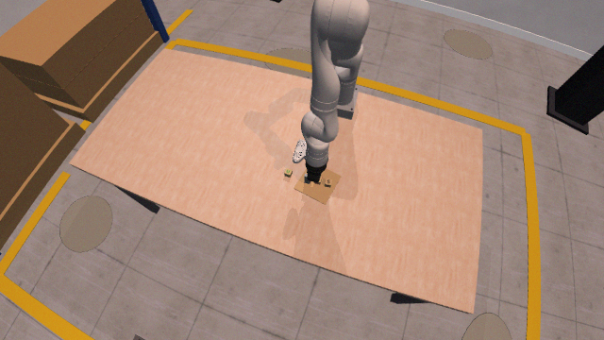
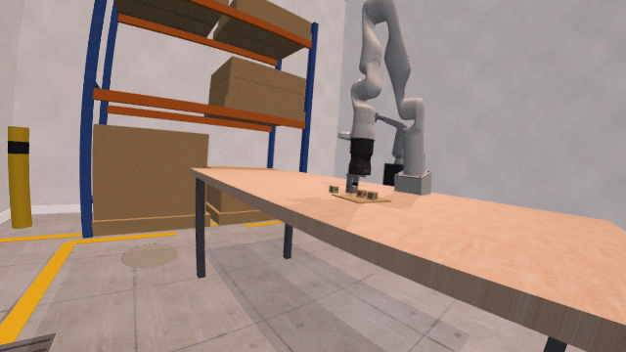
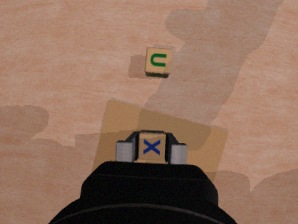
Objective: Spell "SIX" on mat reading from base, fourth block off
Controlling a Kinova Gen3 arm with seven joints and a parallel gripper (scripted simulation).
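My hand is 40 mm to the right of the block, 10 mm past it and 10 mm above it. From my hand the other things lie so: tan mat 40 mm to the left, 30 mm below, 10 mm behind.
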